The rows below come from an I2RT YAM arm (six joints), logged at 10 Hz.
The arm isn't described. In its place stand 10 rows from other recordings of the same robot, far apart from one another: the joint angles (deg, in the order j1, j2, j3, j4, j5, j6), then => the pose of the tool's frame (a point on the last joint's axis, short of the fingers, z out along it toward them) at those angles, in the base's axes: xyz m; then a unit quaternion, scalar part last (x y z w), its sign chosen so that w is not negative.
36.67 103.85 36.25 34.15 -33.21 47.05 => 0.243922 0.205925 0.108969 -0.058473 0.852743 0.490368 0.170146
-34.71 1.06 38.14 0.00 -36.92 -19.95 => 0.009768 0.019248 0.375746 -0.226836 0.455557 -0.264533 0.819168
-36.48 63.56 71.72 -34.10 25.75 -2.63 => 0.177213 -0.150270 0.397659 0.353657 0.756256 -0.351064 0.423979
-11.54 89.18 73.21 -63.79 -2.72 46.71 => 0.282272 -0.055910 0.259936 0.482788 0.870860 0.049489 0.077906
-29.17 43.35 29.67 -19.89 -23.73 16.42 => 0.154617 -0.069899 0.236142 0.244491 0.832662 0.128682 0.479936
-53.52 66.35 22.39 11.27 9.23 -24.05 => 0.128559 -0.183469 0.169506 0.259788 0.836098 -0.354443 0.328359
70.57 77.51 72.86 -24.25 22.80 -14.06 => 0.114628 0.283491 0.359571 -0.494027 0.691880 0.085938 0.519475
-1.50 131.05 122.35 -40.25 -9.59 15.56 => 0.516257 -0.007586 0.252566 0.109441 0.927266 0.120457 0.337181
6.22 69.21 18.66 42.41 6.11 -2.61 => 0.235612 0.021868 0.193763 -0.023265 0.754886 -0.019638 0.655149
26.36 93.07 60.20 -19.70 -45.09 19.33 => 0.286940 0.170327 0.215826 -0.176420 0.865558 0.449703 0.132111
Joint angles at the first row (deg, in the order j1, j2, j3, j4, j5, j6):
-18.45, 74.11, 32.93, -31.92, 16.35, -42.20
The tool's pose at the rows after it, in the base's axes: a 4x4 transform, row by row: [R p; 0 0 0 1], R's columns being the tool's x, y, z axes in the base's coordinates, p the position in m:
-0.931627 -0.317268 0.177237 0.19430; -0.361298 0.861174 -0.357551 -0.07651; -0.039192 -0.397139 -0.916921 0.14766; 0 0 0 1
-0.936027 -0.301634 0.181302 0.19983; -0.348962 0.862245 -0.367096 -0.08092; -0.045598 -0.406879 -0.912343 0.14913; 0 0 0 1
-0.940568 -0.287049 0.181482 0.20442; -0.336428 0.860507 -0.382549 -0.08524; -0.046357 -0.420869 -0.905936 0.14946; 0 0 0 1
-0.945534 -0.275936 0.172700 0.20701; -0.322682 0.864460 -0.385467 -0.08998; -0.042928 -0.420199 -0.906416 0.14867; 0 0 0 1
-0.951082 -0.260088 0.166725 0.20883; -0.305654 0.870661 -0.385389 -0.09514; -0.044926 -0.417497 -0.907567 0.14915; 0 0 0 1
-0.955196 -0.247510 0.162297 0.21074; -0.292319 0.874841 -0.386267 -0.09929; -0.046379 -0.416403 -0.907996 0.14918; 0 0 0 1
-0.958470 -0.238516 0.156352 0.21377; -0.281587 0.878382 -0.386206 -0.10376; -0.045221 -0.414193 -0.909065 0.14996; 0 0 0 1
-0.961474 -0.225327 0.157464 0.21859; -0.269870 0.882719 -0.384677 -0.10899; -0.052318 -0.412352 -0.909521 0.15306; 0 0 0 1
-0.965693 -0.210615 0.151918 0.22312; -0.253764 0.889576 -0.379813 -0.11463; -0.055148 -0.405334 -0.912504 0.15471; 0 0 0 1
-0.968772 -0.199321 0.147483 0.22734; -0.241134 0.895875 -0.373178 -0.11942; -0.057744 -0.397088 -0.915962 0.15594; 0 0 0 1
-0.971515 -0.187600 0.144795 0.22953; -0.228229 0.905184 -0.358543 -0.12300; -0.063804 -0.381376 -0.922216 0.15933; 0 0 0 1
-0.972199 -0.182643 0.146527 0.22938; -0.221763 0.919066 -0.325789 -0.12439; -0.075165 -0.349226 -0.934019 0.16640; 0 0 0 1
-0.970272 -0.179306 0.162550 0.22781; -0.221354 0.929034 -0.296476 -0.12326; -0.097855 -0.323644 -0.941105 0.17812; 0 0 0 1
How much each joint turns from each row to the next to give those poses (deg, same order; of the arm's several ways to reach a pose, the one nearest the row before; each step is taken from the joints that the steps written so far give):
-0.29, 1.37, 0.88, 0.72, 0.01, 0.25
-0.59, 1.30, 1.21, 0.75, 0.28, 0.10
-0.56, 1.25, 0.89, 0.94, 0.70, 0.04
-0.90, 1.22, 0.75, 0.32, 0.06, -0.09
-1.08, 0.86, 0.81, 0.02, -0.21, 0.01
-0.78, 0.83, 0.68, 0.16, -0.09, 0.04
-0.73, 1.05, 1.09, -0.16, -0.10, -0.06
-0.73, 1.08, 1.70, -0.39, -0.33, 0.07
-0.80, 1.40, 1.69, -0.53, -0.38, 0.27
-0.63, 1.29, 1.53, -0.52, -0.44, 0.24
-0.62, 0.55, 1.48, -1.37, -0.90, 0.38
-0.55, -0.42, 1.59, -2.81, -1.94, 0.27
-0.20, -1.60, 1.51, -3.14, -2.01, 0.25

